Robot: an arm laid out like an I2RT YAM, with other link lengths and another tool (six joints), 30 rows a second.
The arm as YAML. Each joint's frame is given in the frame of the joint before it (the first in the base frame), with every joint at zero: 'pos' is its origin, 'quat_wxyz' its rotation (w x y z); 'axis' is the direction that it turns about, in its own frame. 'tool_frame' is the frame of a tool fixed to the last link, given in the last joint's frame.
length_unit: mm
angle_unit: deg
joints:
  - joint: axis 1
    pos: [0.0, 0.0, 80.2]
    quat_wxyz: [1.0, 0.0, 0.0, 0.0]
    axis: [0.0, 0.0, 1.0]
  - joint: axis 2
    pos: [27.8, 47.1, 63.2]
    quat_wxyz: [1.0, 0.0, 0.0, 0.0]
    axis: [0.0, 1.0, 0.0]
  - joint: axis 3
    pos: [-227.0, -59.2, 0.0]
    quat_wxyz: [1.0, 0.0, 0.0, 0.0]
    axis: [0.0, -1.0, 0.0]
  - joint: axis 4
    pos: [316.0, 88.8, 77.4]
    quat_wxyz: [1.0, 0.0, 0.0, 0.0]
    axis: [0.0, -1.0, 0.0]
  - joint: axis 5
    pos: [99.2, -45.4, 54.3]
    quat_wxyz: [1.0, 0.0, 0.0, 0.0]
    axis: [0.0, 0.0, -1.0]
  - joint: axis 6
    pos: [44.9, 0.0, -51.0]
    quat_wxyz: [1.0, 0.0, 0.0, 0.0]
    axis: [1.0, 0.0, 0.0]
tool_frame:
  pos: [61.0, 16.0, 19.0]
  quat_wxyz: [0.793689, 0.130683, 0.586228, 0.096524]
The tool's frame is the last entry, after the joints.
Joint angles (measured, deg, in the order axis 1, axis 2, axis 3, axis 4, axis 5, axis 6), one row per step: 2.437 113.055 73.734 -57.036 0.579 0.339; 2.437 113.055 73.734 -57.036 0.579 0.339; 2.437 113.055 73.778 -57.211 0.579 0.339; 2.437 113.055 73.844 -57.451 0.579 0.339; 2.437 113.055 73.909 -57.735 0.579 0.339; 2.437 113.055 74.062 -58.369 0.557 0.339; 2.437 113.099 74.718 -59.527 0.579 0.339; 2.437 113.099 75.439 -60.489 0.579 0.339; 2.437 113.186 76.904 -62.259 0.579 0.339; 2.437 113.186 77.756 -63.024 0.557 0.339; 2.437 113.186 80.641 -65.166 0.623 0.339; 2.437 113.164 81.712 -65.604 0.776 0.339; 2.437 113.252 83.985 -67.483 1.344 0.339; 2.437 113.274 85.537 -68.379 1.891 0.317; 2.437 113.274 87.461 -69.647 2.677 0.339; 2.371 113.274 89.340 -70.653 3.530 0.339; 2.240 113.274 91.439 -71.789 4.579 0.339
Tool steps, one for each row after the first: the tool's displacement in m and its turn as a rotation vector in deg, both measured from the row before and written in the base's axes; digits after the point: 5 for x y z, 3 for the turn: 0.00000 0.00000 0.00000 0.000 0.000 0.000; -0.00036 -0.00002 0.00023 -0.006 0.131 0.000; -0.00047 -0.00002 0.00034 -0.007 0.174 0.000; -0.00063 -0.00003 0.00034 -0.009 0.219 0.000; -0.00136 -0.00002 0.00082 0.001 0.481 -0.003; -0.00034 -0.00006 0.00313 -0.045 0.545 0.003; 0.00081 0.00003 0.00376 -0.010 0.241 0.000; 0.00199 0.00008 0.00711 -0.017 0.392 0.000; 0.00213 0.00013 0.00448 0.025 -0.086 -0.003; 0.00833 0.00023 0.01527 -0.034 -0.745 0.009; 0.00423 -0.00010 0.00584 -0.124 -0.661 0.020; 0.00499 -0.00084 0.01160 -0.550 -0.330 0.068; 0.00460 -0.00081 0.00824 -0.514 -0.656 0.083; 0.00488 -0.00126 0.01050 -0.756 -0.690 0.057; 0.00533 -0.00187 0.01038 -0.812 -0.908 0.009; 0.00556 -0.00275 0.01174 -1.007 -1.004 -0.056
